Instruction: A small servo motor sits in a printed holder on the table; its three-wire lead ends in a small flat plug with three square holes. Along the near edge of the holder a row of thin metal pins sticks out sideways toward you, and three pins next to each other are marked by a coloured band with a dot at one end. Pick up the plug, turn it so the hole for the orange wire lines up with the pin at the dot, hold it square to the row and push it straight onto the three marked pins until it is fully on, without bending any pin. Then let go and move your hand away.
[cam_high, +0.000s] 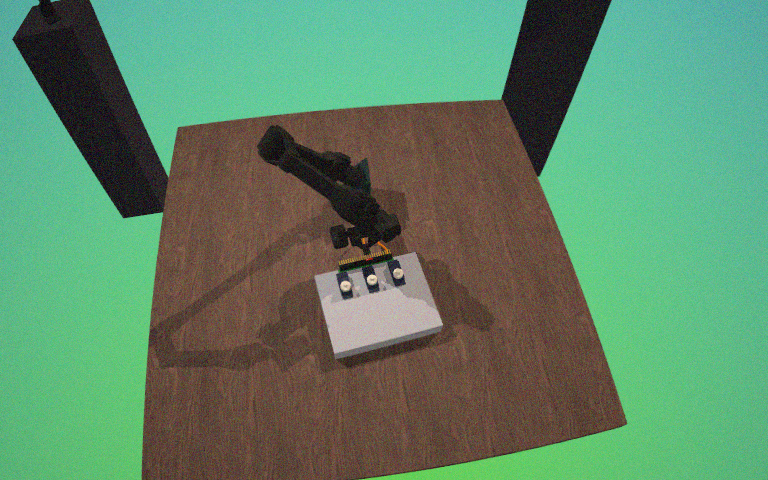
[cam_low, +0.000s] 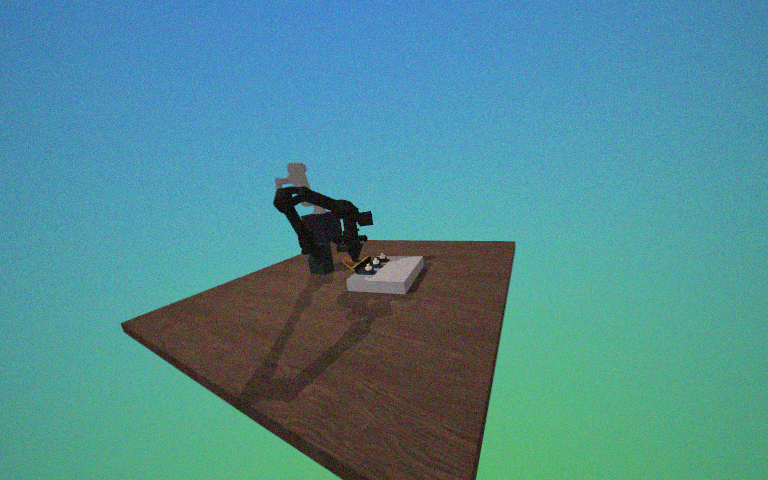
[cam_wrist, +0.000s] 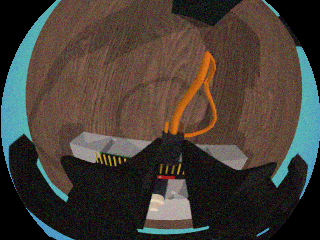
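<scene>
Right now the red band is 40 mm ahead of my gripper tip. From my gripper tip the other things lie so: grey printed holder (200 mm ahead, 50 mm below, 10 mm to the left).
</scene>
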